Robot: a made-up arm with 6 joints.
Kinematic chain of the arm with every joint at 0, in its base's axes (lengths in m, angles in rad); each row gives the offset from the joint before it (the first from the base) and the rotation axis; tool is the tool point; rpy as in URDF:
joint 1: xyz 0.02 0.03 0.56 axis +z
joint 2: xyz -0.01 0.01 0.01 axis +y
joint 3: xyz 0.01 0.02 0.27 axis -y
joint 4: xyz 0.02 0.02 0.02 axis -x
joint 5: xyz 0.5 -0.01 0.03 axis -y
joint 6: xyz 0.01 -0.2 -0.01 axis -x
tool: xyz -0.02 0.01 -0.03 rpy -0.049 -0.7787 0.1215
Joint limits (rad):
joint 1: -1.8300..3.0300
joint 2: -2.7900..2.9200
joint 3: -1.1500..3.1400
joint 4: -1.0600..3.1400
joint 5: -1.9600..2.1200
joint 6: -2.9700..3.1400
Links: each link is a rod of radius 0.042 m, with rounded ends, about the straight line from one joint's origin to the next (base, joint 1, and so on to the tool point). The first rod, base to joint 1, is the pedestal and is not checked.
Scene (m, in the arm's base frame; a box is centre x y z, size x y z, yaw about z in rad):
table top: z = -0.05
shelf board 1: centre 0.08 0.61 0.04 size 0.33 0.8 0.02 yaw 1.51
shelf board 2: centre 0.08 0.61 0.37 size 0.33 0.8 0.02 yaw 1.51
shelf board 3: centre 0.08 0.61 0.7 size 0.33 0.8 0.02 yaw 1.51
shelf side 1: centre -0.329 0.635 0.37 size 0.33 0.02 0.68 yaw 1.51
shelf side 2: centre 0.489 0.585 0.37 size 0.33 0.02 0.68 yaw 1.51
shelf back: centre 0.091 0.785 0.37 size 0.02 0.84 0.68 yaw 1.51
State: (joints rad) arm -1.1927 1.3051 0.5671 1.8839 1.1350 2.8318
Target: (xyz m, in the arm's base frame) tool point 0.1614 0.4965 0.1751
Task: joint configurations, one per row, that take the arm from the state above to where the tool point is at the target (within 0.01 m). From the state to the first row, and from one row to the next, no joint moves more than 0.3 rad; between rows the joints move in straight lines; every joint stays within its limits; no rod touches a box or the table.
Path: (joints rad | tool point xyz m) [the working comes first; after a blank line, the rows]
Joints at the target: 0.7082 1.1952 -0.2562 2.6254 1.0667 2.8703
Straight joint move there: touches shelf side 2.

1: -0.9217 1.2579 0.2727 1.9912 1.1276 2.8695 | 0.5817 -0.4317 0.3457
2: -0.6507 1.2107 -0.0217 2.0984 1.1202 2.9072 | 0.6137 -0.1849 0.2506
3: -0.3796 1.1635 -0.3161 2.2057 1.1129 2.9449 | 0.5344 0.0476 0.1868
4: -0.1086 1.1163 -0.6105 2.3129 1.1055 2.9825 | 0.3655 0.2170 0.1604
5: 0.1624 1.0691 -0.9049 2.4202 1.0981 3.0202 | 0.1490 0.2917 0.1751
6: 0.3443 1.1111 -0.6887 2.4886 1.0876 2.9703 | 0.1748 0.3474 0.1641
7: 0.5262 1.1532 -0.4725 2.5570 1.0772 2.9203 | 0.1805 0.4180 0.1643
8: 0.7082 1.1952 -0.2562 2.6254 1.0667 2.8703 | 0.1614 0.4965 0.1751

